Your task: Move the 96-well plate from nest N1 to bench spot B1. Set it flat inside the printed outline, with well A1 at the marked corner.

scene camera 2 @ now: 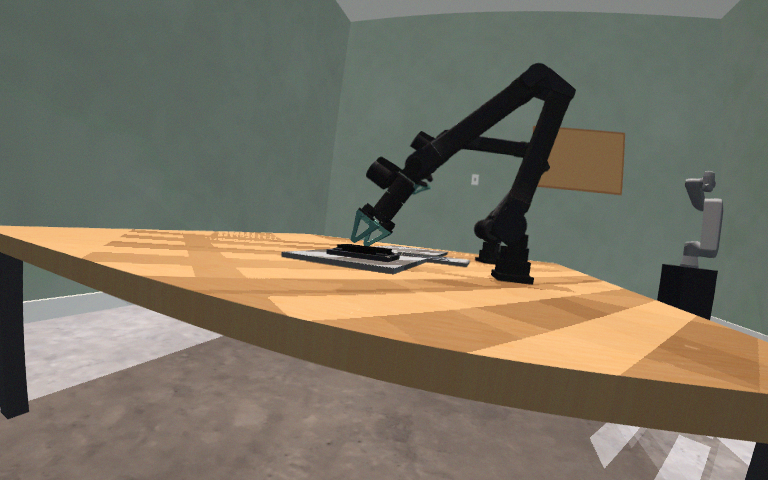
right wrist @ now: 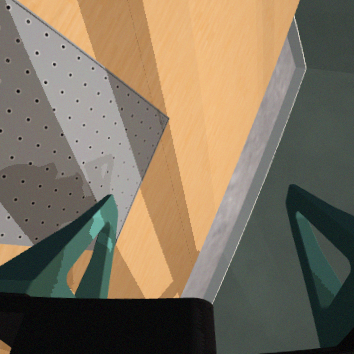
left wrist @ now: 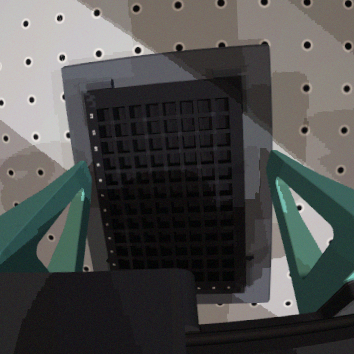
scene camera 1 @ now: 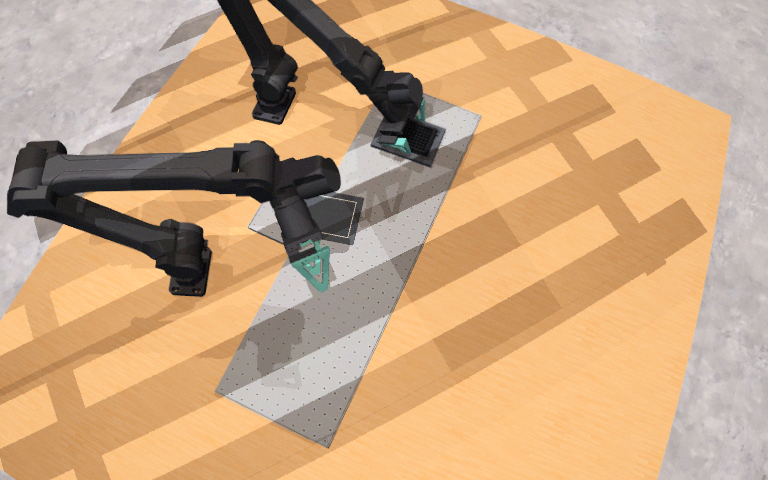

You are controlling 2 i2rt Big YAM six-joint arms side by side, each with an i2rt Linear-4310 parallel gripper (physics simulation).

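Frame: origin at the left arm's base, x back, y left, z down, level; centimetres.
Seen in the pictures: left gripper, fingertip midpoint: (scene camera 2: pixel 358 243) (left wrist: pixel 178 163) (scene camera 1: pixel 416 137); right gripper, fingertip midpoint: (right wrist: pixel 200 197) (scene camera 1: pixel 320 282); left arm's base, origin of the base link: (scene camera 2: pixel 510 279) (scene camera 1: pixel 274 104); right arm's base, origin of the base link: (scene camera 2: pixel 489 262) (scene camera 1: pixel 191 271).
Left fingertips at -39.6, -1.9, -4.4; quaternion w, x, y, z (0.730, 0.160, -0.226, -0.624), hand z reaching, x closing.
Pixels of each thing's middle, then the offset from my left fingertips to it, as dx, dy, dz. "pt": a spot on its surface instead. Level surfaces: height alone.
- black 96-well plate, body centre: (left wrist: pixel 169 196) (scene camera 1: pixel 409 134) (scene camera 2: pixel 364 249) +2.0, +1.0, +1.2
- dark grey nest, surface spot: (left wrist: pixel 257 107) pt -2.2, -4.7, +1.9
- dark pad, surface spot: (scene camera 1: pixel 335 212) pt +13.2, -24.8, +2.9
- pale printed outline, surface spot: (scene camera 1: pixel 353 219) pt +8.5, -25.3, +2.9
- perforated grey board, its level: dz +3.1
- wooden table, its level: dz +4.4
The black 96-well plate (scene camera 1: pixel 423 138) (scene camera 2: pixel 362 247) (left wrist: pixel 170 150) sits in the dark grey nest (scene camera 1: pixel 433 156) (left wrist: pixel 257 107) at the upper part of scene camera 1. My left gripper (scene camera 1: pixel 415 135) (scene camera 2: pixel 360 242) (left wrist: pixel 178 163) is open above the plate, one finger to each side of it in the left wrist view; it holds nothing. The near end of the plate is partly hidden by the gripper body. Bench spot B1 is a dark pad (scene camera 1: pixel 335 212) with a pale printed outline (scene camera 1: pixel 353 219), partly hidden by the right arm. My right gripper (scene camera 1: pixel 323 281) (right wrist: pixel 200 197) is open and empty, raised above the perforated board.
The perforated grey board (scene camera 1: pixel 294 362) (right wrist: pixel 75 95) runs under the nest and lies on the wooden table (scene camera 1: pixel 538 396) (scene camera 2: pixel 396 316). The right arm (scene camera 1: pixel 169 169) reaches across beside the pad. A brown wall board (scene camera 2: pixel 589 161) and a grey robot arm on a black stand (scene camera 2: pixel 686 288) are in the background.
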